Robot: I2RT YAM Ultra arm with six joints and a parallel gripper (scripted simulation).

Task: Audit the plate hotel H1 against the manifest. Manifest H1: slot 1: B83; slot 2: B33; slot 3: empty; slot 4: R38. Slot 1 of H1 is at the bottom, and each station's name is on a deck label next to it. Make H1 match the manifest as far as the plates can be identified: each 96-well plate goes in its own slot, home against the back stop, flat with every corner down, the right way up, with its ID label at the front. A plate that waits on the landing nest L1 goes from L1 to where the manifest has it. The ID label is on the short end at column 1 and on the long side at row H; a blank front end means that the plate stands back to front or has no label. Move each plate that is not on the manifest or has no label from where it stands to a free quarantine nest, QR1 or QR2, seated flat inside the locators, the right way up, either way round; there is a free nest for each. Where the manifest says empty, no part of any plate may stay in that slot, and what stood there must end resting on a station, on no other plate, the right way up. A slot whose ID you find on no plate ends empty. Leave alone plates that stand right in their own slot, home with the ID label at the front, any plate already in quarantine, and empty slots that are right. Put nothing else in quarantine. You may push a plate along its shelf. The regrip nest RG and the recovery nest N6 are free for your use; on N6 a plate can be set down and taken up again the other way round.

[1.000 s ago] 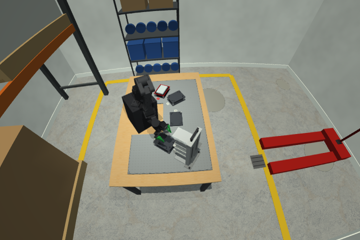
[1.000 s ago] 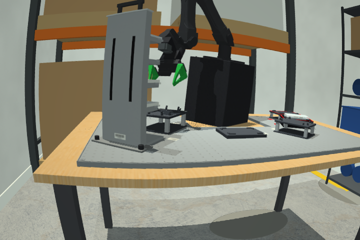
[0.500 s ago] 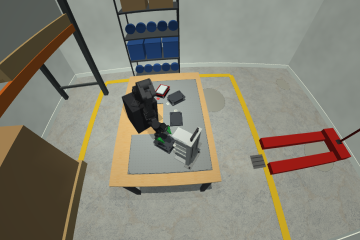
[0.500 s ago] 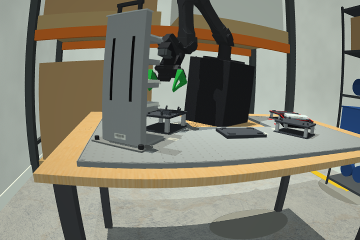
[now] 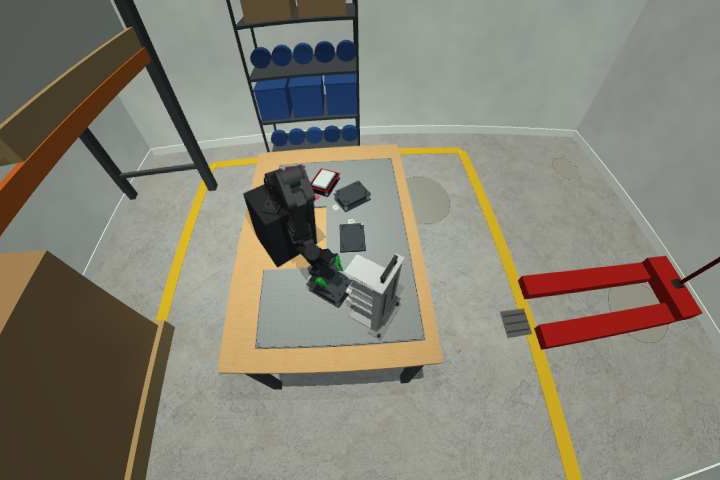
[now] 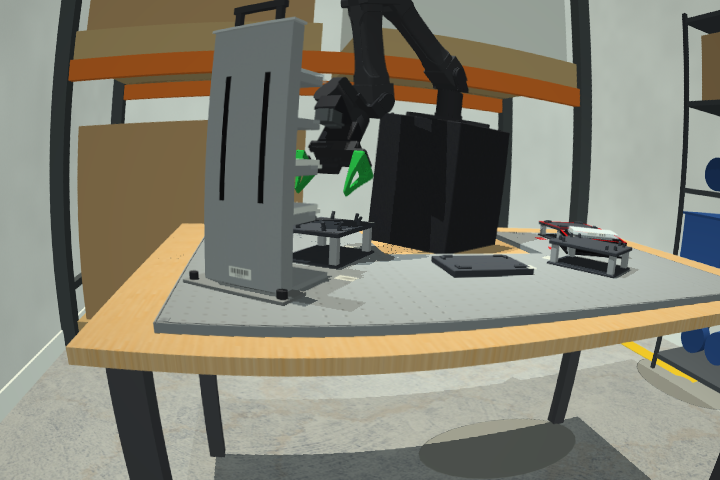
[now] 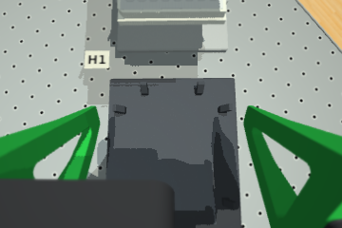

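Right now the dark regrip nest is 70 mm below my hand, 30 mm behind it and 10 mm to the left of it. From my hand the other things lie so: RG label: 130 mm below, 130 mm behind, 50 mm to the left; grey plate hotel H1: 210 mm ahead, 90 mm to the right, 60 mm above; H1 deck label: 130 mm below, 130 mm ahead, 50 mm to the left.
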